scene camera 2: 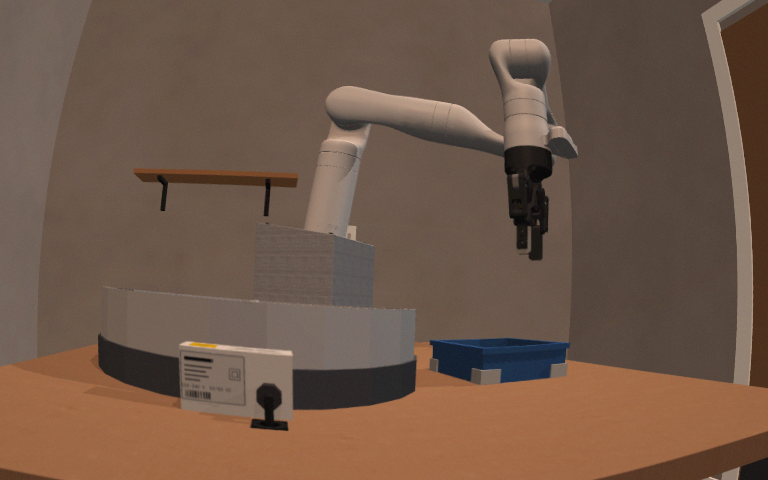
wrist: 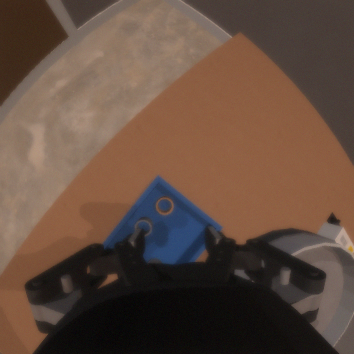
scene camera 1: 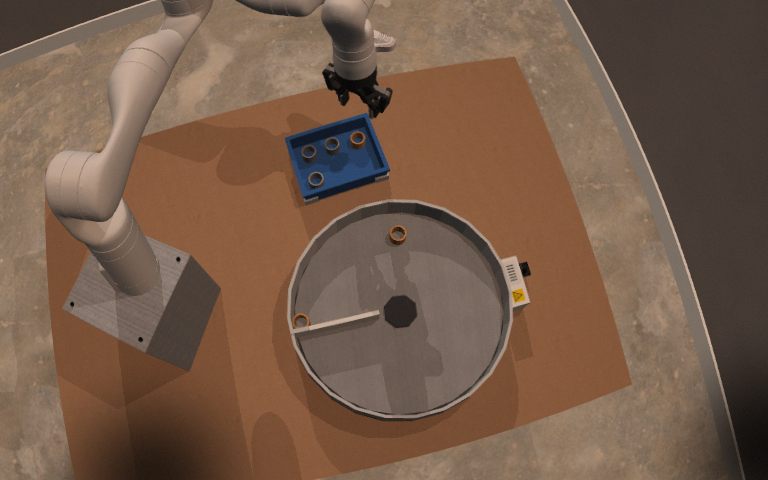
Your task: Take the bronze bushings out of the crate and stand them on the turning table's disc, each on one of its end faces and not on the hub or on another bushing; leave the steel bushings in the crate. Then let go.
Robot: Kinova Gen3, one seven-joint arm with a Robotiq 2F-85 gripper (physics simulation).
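Places are measured from the arm's base along level axes (x ahead, y left, z up), in metres.
Where they show: gripper, between the fingertips: (scene camera 2: 529, 257) (wrist: 174, 237) (scene camera 1: 359, 108); arm's base, origin of its link: (scene camera 2: 324, 235) (scene camera 1: 137, 271).
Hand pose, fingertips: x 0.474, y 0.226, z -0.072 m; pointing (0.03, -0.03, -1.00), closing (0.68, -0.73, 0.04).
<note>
Each offset is from my fingertips to the top centre of the thing. "spot": to the spot under its first point.
In the blue crate {dx -0.057, dy -0.019, dz -0.124 m} (scene camera 1: 338, 188) (scene camera 2: 526, 366) (wrist: 191, 203), a bronze bushing {dx -0.001, dy +0.013, dz -0.144 m} (scene camera 1: 357, 146) (wrist: 172, 206) stands upright at the back right in scene camera 1. Three steel bushings {dx -0.110, dy +0.012, dz -0.144 m} (scene camera 1: 309, 159) {dx -0.058, dy +0.016, dz -0.144 m} (scene camera 1: 332, 151) {dx -0.111, dy -0.055, dz -0.144 m} (scene camera 1: 316, 185) are also in the crate; one steel bushing {spot: dx -0.045, dy +0.025, dz -0.144 m} (wrist: 143, 219) shows beside the left finger in the wrist view. On the disc {dx -0.031, dy -0.379, dz -0.113 m} (scene camera 1: 453, 350) (wrist: 330, 280), one bronze bushing {dx +0.009, dy -0.235, dz -0.096 m} (scene camera 1: 398, 242) stands on its end face near the crate side. Another bronze bushing {dx -0.218, dy -0.349, dz -0.096 m} (scene camera 1: 300, 314) sits by the left wall, against or close to the bar. My gripper (scene camera 1: 359, 108) (scene camera 2: 528, 253) (wrist: 174, 237) is open and empty, high above the crate's back side.
A pale bar {spot: dx -0.137, dy -0.374, dz -0.074 m} (scene camera 1: 345, 320) runs from the turning table's raised wall (scene camera 1: 291, 283) (scene camera 2: 339, 333) towards the dark hub {dx -0.031, dy -0.379, dz -0.113 m} (scene camera 1: 399, 311). A white control box {spot: dx +0.205, dy -0.383, dz -0.116 m} (scene camera 1: 514, 277) (scene camera 2: 271, 362) stands beyond the wall. The robot's grey pedestal (scene camera 1: 181, 311) (scene camera 2: 294, 266) stands left of the turning table.
</note>
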